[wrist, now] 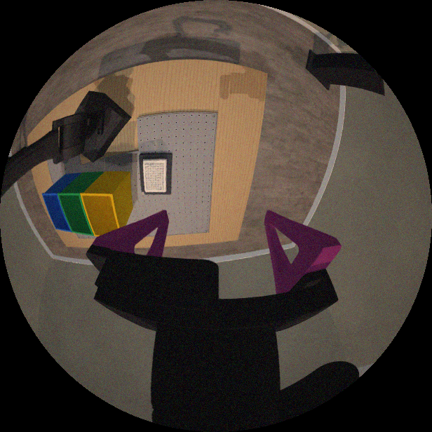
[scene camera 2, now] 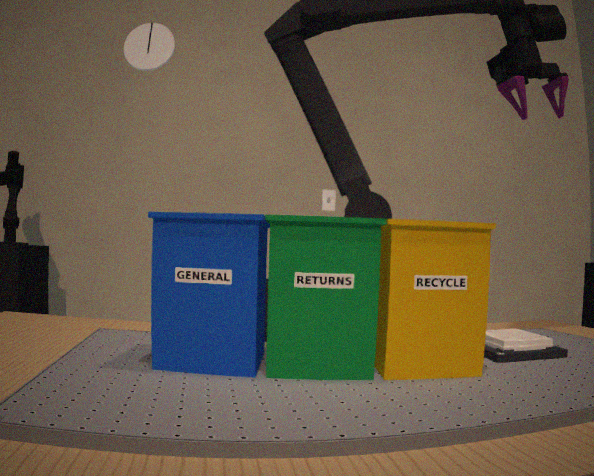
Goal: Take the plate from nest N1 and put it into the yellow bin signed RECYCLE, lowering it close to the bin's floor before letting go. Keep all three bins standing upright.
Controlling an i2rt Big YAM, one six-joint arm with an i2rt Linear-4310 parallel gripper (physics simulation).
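Places are measured from the arm's base along level axes (x right, y back, z down), in metres.
Where they show: gripper, fingertip midpoint: [scene camera 2: 543, 118].
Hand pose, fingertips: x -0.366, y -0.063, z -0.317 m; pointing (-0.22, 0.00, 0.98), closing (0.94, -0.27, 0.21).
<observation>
Things, the pixels of their centre, and the offset from my fingertips. Level surfaces: height alone.
- white plate, body centre: [scene camera 2: 511, 339] dx +0.114, dy -0.134, dz +0.381 m
- dark nest, body centre: [scene camera 2: 510, 346] dx +0.114, dy -0.134, dz +0.392 m
- yellow bin, body centre: [scene camera 2: 424, 296] dx +0.275, dy -0.218, dz +0.310 m
- green bin, body centre: [scene camera 2: 320, 294] dx +0.406, dy -0.224, dz +0.310 m
- blue bin, body centre: [scene camera 2: 213, 290] dx +0.538, dy -0.229, dz +0.310 m
- grey perforated board, its level: dz +0.400 m
- wooden table, its level: dz +0.413 m
A white plate [scene camera 2: 520, 338] [wrist: 155, 175] lies flat in a dark nest [scene camera 2: 530, 355] [wrist: 168, 173] on the perforated board, beside the yellow bin; no N1 marking is legible. The yellow bin [scene camera 2: 435, 330] [wrist: 100, 212] signed RECYCLE stands upright at the right end of the row of bins. My gripper [scene camera 2: 542, 118] [wrist: 216, 215] is open with nothing between its purple fingers. It hangs high above the board, well above the bin rims and to the right of the yellow bin in the scene view.
The green bin [scene camera 2: 322, 330] [wrist: 74, 212] signed RETURNS and the blue bin [scene camera 2: 205, 325] [wrist: 54, 211] signed GENERAL stand upright beside the yellow one. All three stand on the grey perforated board [scene camera 2: 200, 410] [wrist: 192, 145] on a wooden table [scene camera 2: 300, 462] [wrist: 240, 130].
</observation>
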